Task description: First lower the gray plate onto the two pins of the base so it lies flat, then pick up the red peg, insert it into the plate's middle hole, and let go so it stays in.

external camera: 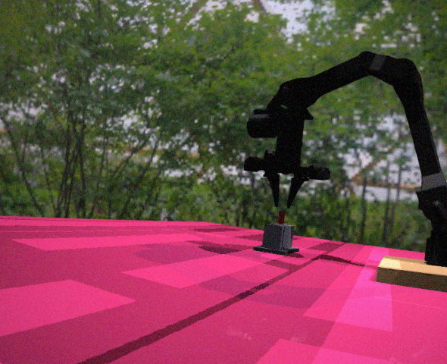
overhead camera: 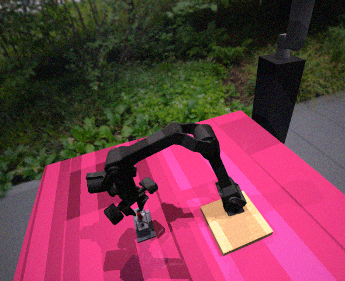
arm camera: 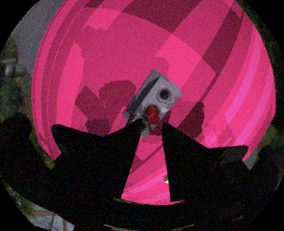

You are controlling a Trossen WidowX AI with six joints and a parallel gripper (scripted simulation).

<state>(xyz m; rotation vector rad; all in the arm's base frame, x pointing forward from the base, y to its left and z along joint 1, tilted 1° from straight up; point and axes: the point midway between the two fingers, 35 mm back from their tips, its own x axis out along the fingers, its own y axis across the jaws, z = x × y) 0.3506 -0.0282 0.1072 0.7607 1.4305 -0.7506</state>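
The red peg lies 4 cm below my gripper tip. Also, from my gripper tip: gray plate: 5 cm below; base: 9 cm below.
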